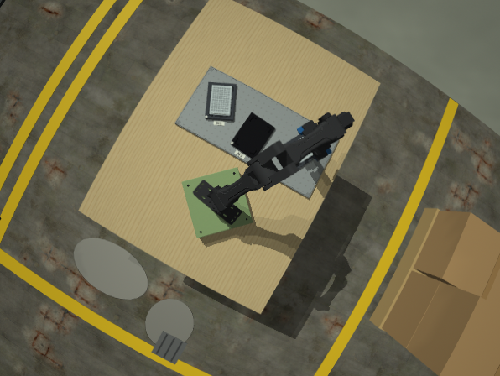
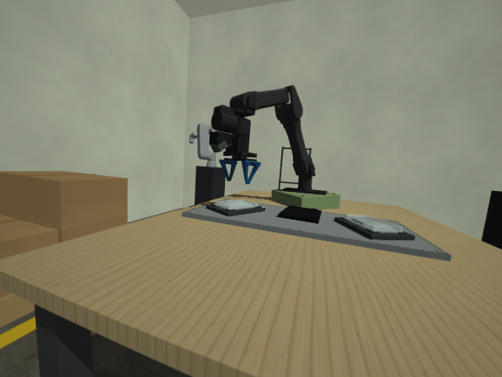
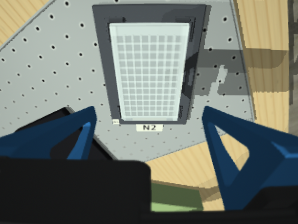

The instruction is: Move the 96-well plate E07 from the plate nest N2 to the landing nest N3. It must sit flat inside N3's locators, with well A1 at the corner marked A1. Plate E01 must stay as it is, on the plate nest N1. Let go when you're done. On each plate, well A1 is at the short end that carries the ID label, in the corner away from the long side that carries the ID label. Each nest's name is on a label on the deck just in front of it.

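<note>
The black nest N2 is 100 mm below my hand. From my hand the other things lie so: black nest N3: 100 mm behind, 200 mm to the left, 100 mm below; then N2 label: 90 mm behind, 30 mm to the left, 100 mm below; then N1 label: 150 mm behind, 340 mm to the left, 100 mm below.
</note>
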